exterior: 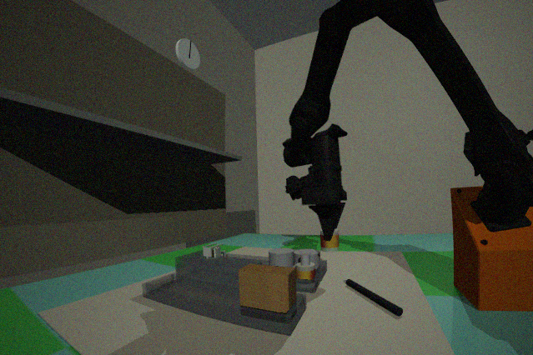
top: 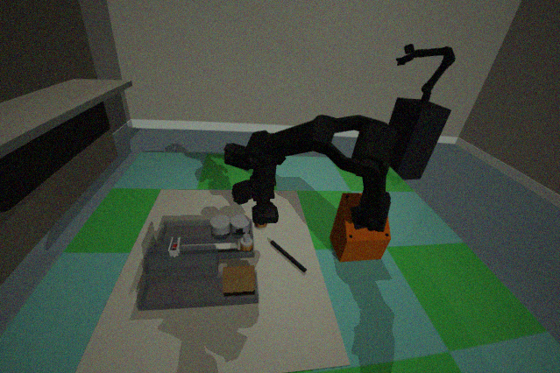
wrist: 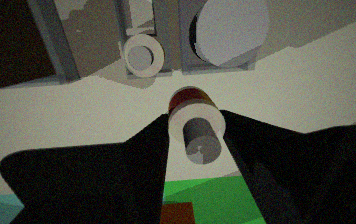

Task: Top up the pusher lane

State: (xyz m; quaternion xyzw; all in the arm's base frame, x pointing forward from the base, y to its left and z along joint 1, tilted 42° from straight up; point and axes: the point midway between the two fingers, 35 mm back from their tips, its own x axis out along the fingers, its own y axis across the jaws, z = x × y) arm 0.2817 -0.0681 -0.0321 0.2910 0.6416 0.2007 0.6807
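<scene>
The black pen lies 70 mm behind my gripper tip, 70 mm to the left of it and 80 mm below it. Round my gripper tip: grey lane fixture 190 mm ahead, 40 mm to the left, 70 mm below; tan box 80 mm ahead, 160 mm to the left, 50 mm below; red part 230 mm ahead, 50 mm to the left, 20 mm below.
</scene>
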